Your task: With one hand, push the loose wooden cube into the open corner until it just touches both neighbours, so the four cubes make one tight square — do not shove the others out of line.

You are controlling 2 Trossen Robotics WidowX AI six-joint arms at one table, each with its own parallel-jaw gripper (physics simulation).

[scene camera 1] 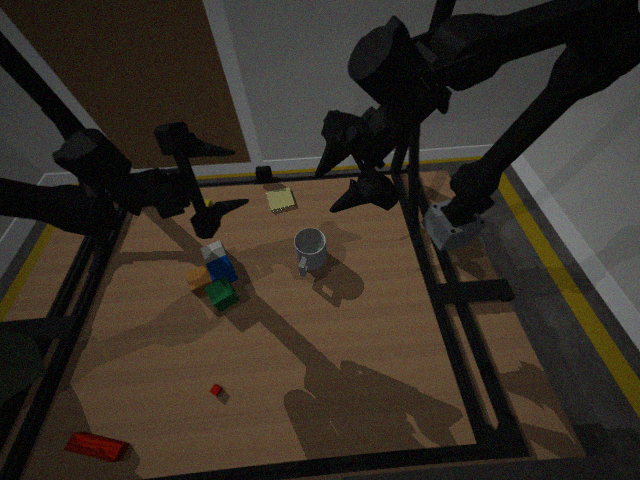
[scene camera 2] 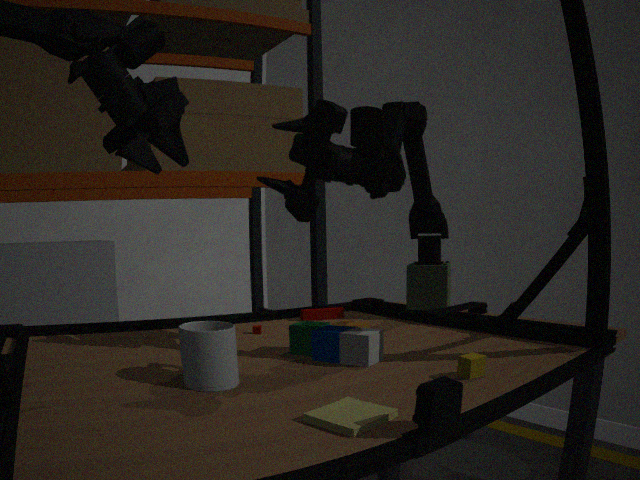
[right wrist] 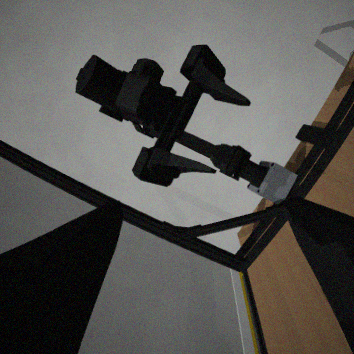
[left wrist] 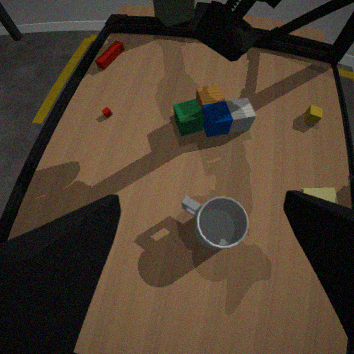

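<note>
A white cube (scene camera 1: 214,251) (scene camera 2: 360,347) (left wrist: 242,115), a blue cube (scene camera 1: 222,269) (scene camera 2: 326,345) (left wrist: 217,119) and a green cube (scene camera 1: 221,294) (scene camera 2: 301,338) (left wrist: 189,118) stand in a rough row, blue in the middle. An orange cube (scene camera 1: 197,278) (scene camera 2: 361,324) (left wrist: 210,94) stands behind the blue and green ones in the left wrist view. Small gaps between cubes are too dim to judge. My left gripper (scene camera 1: 324,192) (scene camera 2: 172,167) (right wrist: 231,136) is open and empty, high above the table. My right gripper (scene camera 1: 240,176) (scene camera 2: 266,152) is open and empty, raised above the cubes' side of the table.
A grey mug (scene camera 1: 310,249) (scene camera 2: 209,356) (left wrist: 222,222) stands near the cubes. A yellow note pad (scene camera 1: 280,199) (scene camera 2: 348,414), a small yellow cube (scene camera 2: 471,366) (left wrist: 313,115), a tiny red cube (scene camera 1: 216,389) (left wrist: 107,112) and a red block (scene camera 1: 97,446) (left wrist: 110,55) lie farther out.
</note>
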